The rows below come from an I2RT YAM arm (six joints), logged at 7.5 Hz.
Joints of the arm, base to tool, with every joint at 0 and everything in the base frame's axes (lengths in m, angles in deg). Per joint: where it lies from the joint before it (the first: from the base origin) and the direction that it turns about. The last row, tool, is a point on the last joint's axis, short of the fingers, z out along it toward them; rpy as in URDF.
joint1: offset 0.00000 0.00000 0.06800 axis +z
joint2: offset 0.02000 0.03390 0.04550 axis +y
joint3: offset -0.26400 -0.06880 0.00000 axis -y
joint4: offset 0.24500 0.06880 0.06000 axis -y
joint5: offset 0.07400 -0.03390 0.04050 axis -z
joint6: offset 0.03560 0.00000 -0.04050 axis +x
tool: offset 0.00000 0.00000 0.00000 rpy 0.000 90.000 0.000
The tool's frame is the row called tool.
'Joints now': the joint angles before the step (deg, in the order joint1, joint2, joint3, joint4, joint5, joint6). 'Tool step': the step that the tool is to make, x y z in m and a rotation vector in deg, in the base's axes. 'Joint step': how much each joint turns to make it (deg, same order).
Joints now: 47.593, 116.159, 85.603, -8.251, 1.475, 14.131
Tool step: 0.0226, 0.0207, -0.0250, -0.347, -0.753, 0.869
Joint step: -0.349, 8.117, 6.541, 1.860, -0.458, -1.378
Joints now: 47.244, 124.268, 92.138, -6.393, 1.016, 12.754
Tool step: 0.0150, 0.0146, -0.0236, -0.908, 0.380, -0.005
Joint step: -0.114, 6.420, 5.401, 0.101, 0.128, -0.332
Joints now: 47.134, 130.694, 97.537, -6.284, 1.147, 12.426
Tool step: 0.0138, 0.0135, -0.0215, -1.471, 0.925, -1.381
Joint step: -0.017, 6.330, 6.619, -2.016, 1.249, 0.637
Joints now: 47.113, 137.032, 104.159, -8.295, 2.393, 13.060
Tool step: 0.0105, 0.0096, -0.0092, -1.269, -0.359, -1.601
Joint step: 0.005, 4.285, 5.885, -2.299, 1.949, 0.221
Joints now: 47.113, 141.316, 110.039, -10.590, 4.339, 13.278
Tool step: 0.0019, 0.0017, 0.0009, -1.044, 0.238, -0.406
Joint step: 0.019, 0.779, 1.965, -2.103, 0.675, -0.110
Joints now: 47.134, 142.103, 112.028, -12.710, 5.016, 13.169
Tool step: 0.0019, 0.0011, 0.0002, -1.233, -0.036, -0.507
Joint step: -0.005, 0.748, 1.710, -1.814, 0.958, -0.288
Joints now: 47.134, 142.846, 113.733, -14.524, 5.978, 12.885
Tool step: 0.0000, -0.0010, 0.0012, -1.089, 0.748, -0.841
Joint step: -0.025, 0.081, 0.860, -2.134, 0.719, 0.435
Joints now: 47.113, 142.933, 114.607, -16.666, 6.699, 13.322
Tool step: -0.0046, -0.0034, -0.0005, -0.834, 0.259, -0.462
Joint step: 0.156, -1.223, -2.143, 0.111, 0.702, 0.177
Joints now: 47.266, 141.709, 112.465, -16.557, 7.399, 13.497
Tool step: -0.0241, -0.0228, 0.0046, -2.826, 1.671, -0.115
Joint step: 0.303, -7.527, -11.591, 0.874, 0.785, -0.156
